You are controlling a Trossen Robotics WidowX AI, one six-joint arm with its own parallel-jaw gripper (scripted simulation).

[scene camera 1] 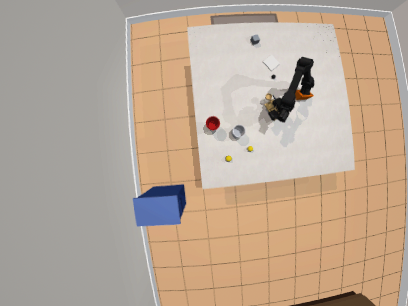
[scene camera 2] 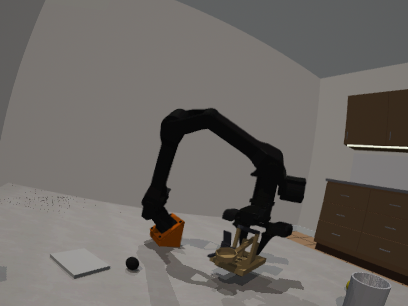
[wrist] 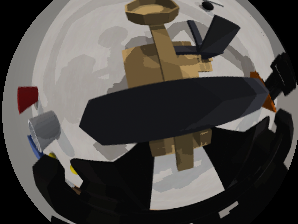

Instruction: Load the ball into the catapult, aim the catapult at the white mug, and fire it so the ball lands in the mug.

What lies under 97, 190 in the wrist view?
My gripper.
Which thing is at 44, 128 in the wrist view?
A white mug.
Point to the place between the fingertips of my gripper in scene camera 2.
249, 252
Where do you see a wooden catapult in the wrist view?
166, 102
